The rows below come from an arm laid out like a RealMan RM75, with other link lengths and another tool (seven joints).
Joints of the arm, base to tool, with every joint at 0 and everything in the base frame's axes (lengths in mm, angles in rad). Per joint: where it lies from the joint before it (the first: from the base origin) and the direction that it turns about. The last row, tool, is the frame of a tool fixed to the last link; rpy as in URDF.
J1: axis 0 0 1 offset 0.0 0.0 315.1
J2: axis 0 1 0 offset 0.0 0.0 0.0
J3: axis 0 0 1 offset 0.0 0.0 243.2
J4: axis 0 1 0 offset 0.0 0.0 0.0
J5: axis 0 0 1 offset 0.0 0.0 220.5
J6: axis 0 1 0 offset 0.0 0.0 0.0
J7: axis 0 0 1 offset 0.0 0.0 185.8
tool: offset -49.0 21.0 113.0 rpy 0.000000 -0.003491 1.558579
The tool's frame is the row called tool.
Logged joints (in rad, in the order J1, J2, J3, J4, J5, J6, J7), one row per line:
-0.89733, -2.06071, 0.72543, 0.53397, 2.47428, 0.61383, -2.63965
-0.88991, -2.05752, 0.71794, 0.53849, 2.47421, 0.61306, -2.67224
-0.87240, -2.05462, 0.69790, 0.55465, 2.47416, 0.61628, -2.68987
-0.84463, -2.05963, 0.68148, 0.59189, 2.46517, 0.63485, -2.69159
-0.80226, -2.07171, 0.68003, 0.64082, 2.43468, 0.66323, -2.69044
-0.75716, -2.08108, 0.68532, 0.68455, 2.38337, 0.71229, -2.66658
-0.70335, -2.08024, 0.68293, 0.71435, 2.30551, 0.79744, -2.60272
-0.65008, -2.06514, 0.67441, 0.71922, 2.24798, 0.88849, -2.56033
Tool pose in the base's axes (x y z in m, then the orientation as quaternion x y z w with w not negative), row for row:
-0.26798, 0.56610, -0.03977, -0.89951, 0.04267, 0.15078, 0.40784
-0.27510, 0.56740, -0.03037, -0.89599, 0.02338, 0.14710, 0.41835
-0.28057, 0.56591, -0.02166, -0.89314, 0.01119, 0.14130, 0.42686
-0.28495, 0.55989, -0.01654, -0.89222, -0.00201, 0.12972, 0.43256
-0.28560, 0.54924, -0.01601, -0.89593, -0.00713, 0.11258, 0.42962
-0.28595, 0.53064, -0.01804, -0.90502, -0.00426, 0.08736, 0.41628
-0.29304, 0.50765, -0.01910, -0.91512, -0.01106, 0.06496, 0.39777
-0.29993, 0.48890, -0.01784, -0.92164, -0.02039, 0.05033, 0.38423
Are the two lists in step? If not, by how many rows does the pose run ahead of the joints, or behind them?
The pose runs 1 row ahead of the joints: the pose in row i belongs to the joints in row i + 1.
